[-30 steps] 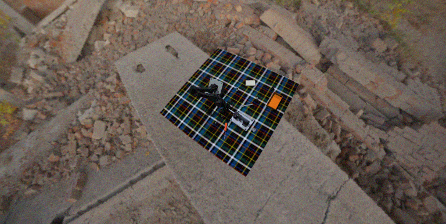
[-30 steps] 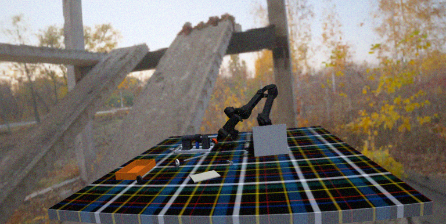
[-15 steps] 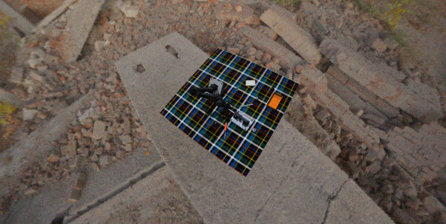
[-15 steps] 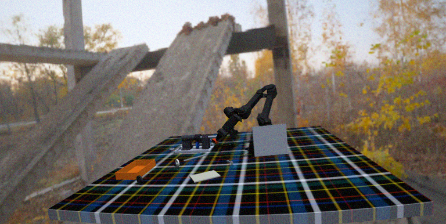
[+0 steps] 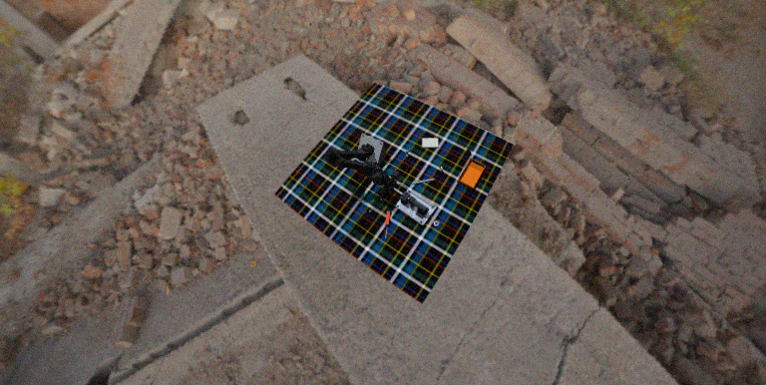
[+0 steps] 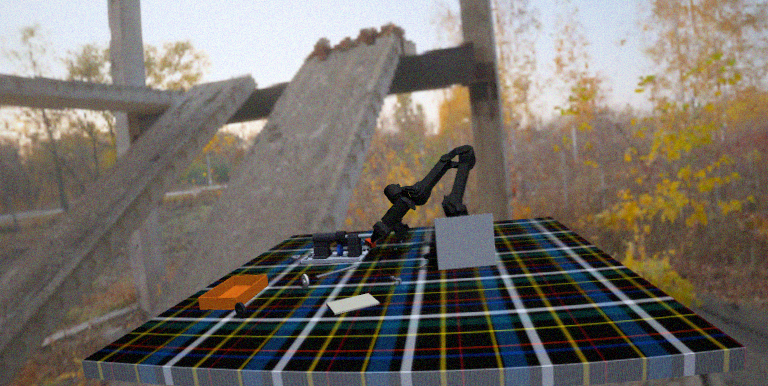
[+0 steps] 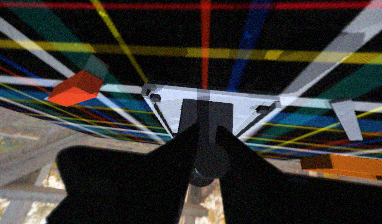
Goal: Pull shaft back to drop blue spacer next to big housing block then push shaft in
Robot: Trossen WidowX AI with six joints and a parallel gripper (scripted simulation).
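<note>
Now: the shaft 60 mm ahead of my gripper tip and 20 mm above it. From my gripper tip the other things lie so: orange tray 410 mm to the left, 340 mm ahead, 50 mm below; pale flat pad 470 mm to the left, 50 mm below, 40 mm behind; blue spacer 130 mm ahead, 30 mm below, 10 mm to the right.
</note>
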